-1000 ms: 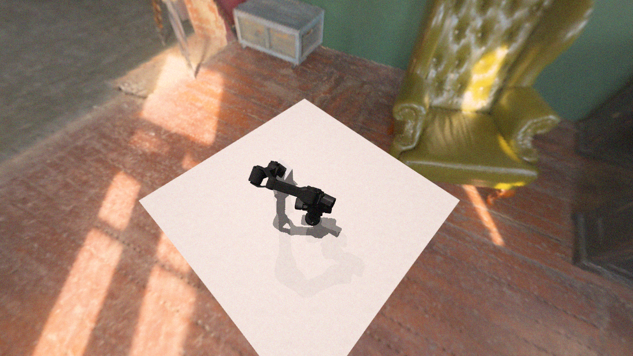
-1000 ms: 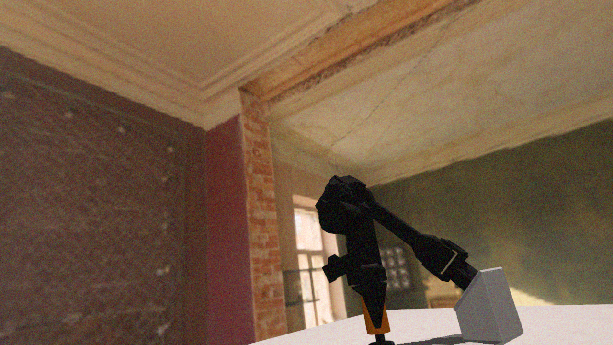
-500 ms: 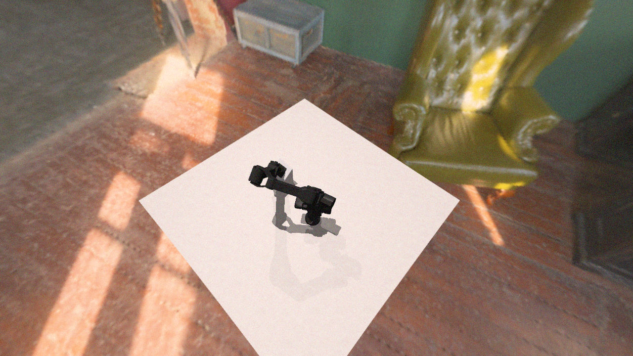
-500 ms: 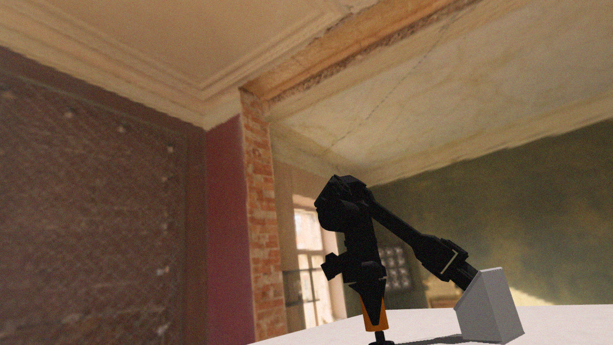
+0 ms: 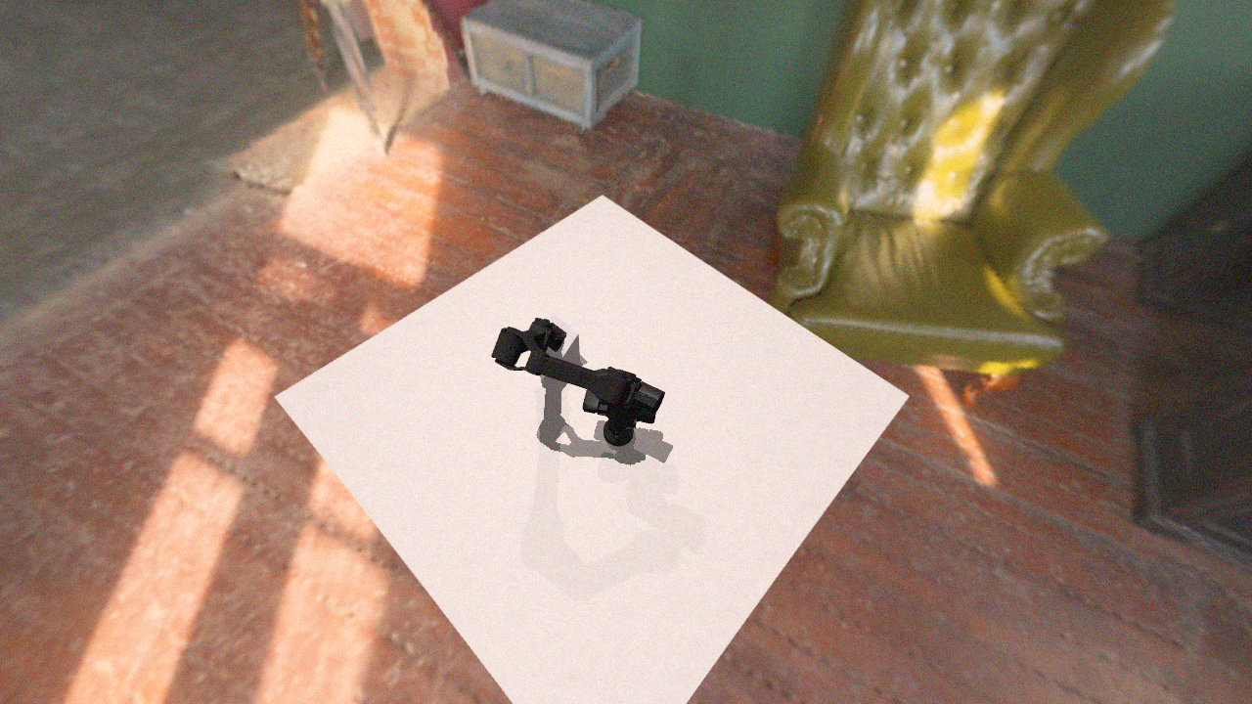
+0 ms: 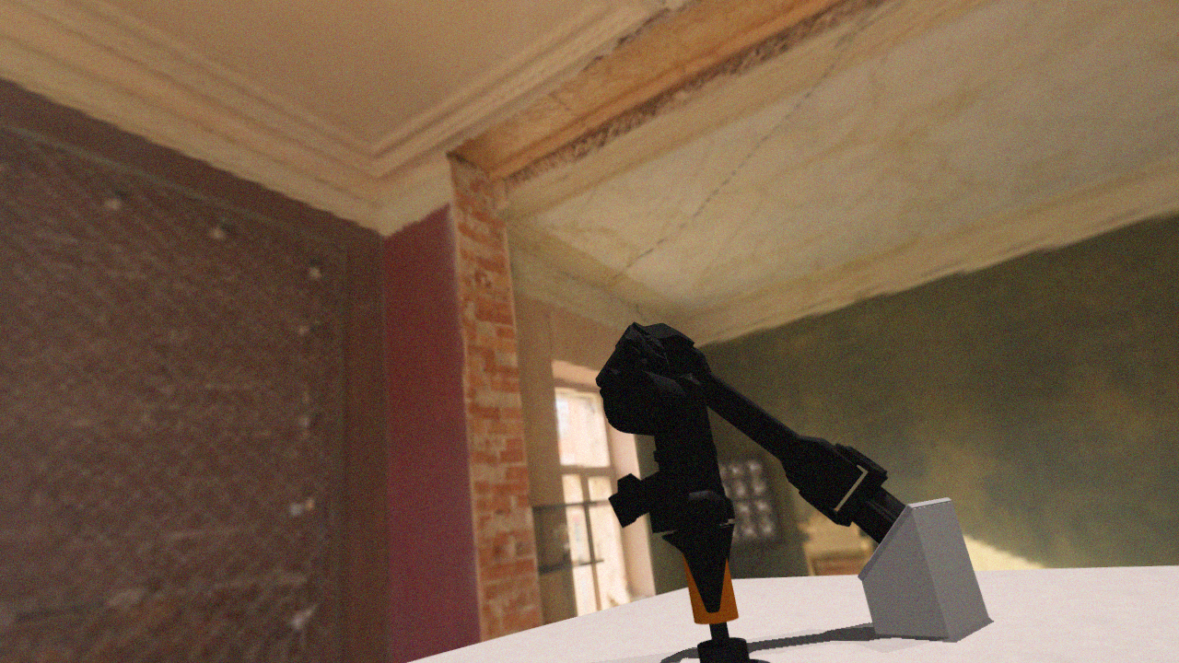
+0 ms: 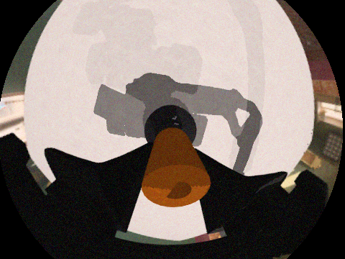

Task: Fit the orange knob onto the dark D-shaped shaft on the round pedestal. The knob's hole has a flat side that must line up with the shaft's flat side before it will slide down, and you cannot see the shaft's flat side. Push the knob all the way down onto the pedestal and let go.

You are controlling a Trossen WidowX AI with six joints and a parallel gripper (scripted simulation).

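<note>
My gripper tip is now 20 mm below the orange knob. Also, from my gripper tip: D-shaped shaft (40 mm below).
</note>
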